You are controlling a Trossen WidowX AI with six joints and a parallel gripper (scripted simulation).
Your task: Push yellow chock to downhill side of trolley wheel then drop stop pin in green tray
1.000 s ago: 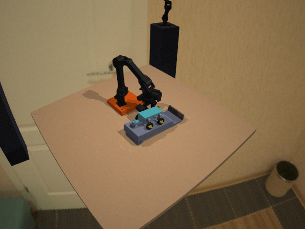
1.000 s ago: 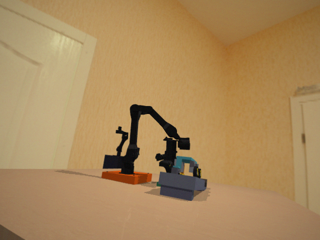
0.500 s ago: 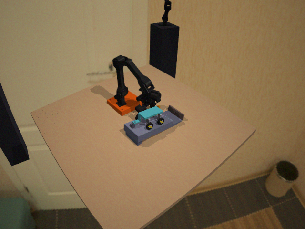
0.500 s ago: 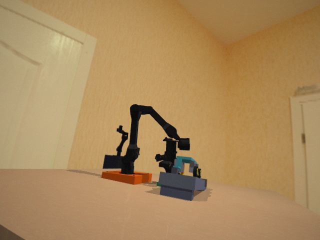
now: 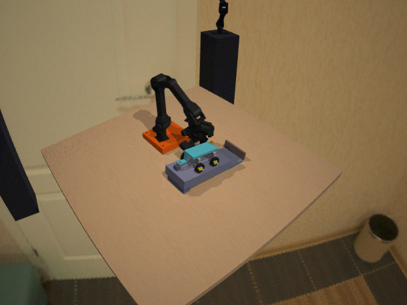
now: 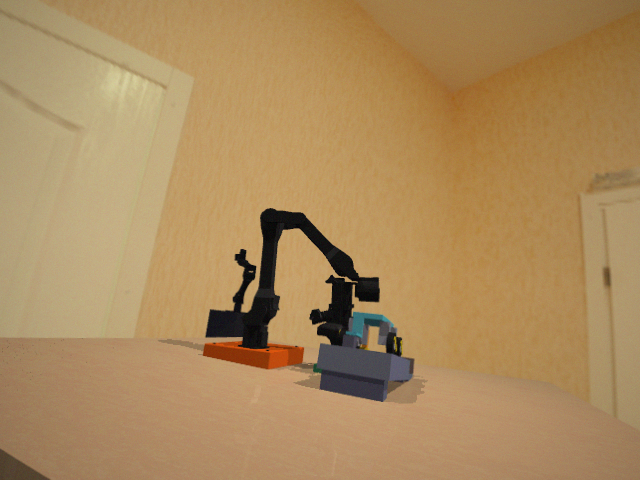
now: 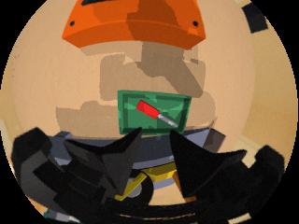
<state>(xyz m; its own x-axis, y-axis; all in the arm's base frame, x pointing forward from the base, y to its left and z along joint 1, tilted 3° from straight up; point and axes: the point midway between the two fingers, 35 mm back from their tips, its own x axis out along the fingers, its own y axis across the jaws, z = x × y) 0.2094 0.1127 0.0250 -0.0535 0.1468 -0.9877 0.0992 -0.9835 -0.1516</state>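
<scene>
Now: the red-headed stop pin 1 cm behind my gripper tip, 1 cm to the left of it and 3 cm below it. Round my gripper tip: grey-blue ramp 12 cm ahead, 7 cm to the right, 1 cm above; green tray 1 cm behind, 5 cm below; yellow chock 6 cm ahead, 2 cm to the left, 4 cm above.
</scene>
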